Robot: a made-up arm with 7 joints.
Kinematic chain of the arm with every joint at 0, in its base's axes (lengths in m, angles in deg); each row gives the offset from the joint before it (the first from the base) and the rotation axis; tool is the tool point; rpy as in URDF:
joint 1: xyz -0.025 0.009 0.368 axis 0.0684 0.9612 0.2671
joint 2: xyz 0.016 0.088 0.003 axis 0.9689 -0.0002 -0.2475
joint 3: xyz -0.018 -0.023 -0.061 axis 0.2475 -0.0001 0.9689
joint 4: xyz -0.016 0.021 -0.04 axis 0.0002 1 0
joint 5: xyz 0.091 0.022 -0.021 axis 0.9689 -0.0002 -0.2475
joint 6: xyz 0.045 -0.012 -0.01 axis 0.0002 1 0
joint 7: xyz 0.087 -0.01 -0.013 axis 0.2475 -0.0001 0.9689
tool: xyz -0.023 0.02 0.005 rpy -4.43 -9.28 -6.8
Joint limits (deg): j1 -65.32..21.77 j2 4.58..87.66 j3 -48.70..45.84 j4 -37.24..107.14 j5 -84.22..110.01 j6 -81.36..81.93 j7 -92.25..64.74
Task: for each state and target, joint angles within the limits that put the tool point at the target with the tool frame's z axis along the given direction. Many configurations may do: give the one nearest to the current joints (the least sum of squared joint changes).
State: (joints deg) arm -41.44 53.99 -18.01 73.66 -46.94 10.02 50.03
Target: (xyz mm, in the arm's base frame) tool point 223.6 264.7 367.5 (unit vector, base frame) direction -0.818 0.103 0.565
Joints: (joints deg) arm -60.15 43.35 12.47 59.44 -71.12 -21.09 29.34
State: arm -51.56 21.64 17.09 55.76 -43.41 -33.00 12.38
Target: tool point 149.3 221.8 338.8 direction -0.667 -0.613 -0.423
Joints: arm -65.32 6.41 45.31 25.18 -64.36 -81.36 -6.85
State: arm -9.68 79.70 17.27 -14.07 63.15 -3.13 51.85
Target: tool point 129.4 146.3 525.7 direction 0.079 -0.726 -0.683
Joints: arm -51.24 80.96 19.52 -9.13 36.49 3.05 36.17
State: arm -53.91 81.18 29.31 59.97 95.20 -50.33 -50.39
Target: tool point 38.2 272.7 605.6 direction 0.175 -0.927 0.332
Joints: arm -65.32 87.66 44.72 25.66 51.51 -5.92 -86.16
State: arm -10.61 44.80 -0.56 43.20 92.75 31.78 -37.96
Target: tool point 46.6 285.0 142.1 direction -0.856 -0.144 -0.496
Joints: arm 8.26 60.57 -47.29 50.71 110.01 36.94 -25.20
